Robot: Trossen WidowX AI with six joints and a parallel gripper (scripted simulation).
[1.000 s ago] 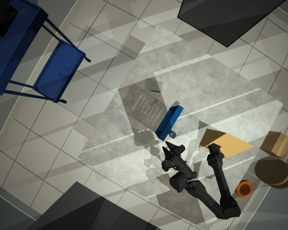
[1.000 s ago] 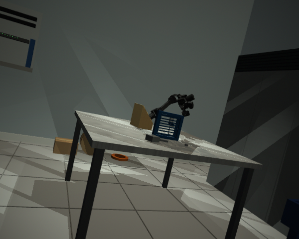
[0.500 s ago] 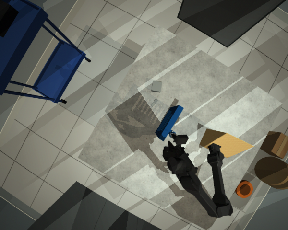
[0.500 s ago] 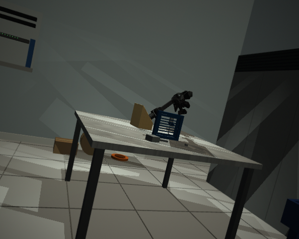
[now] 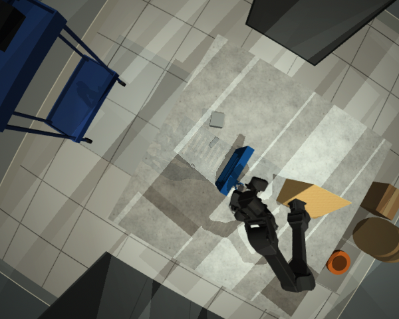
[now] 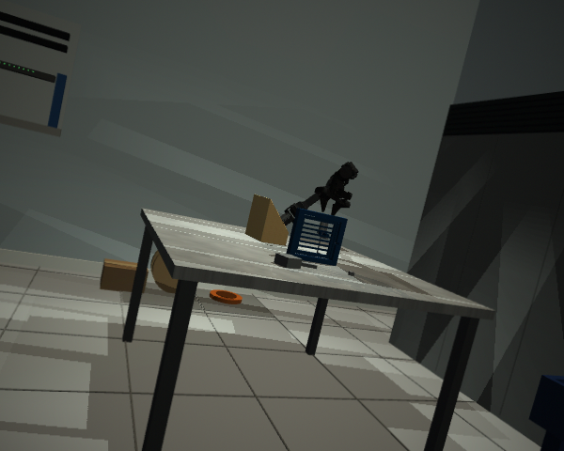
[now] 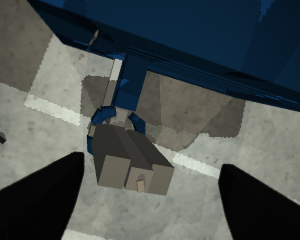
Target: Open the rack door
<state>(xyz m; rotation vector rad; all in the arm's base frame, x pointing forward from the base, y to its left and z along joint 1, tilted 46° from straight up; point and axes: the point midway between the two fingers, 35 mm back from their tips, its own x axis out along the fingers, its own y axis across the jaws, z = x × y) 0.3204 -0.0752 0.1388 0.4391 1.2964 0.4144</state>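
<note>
My gripper tip is 2 cm past the grey handle and 9 cm above it.
</note>
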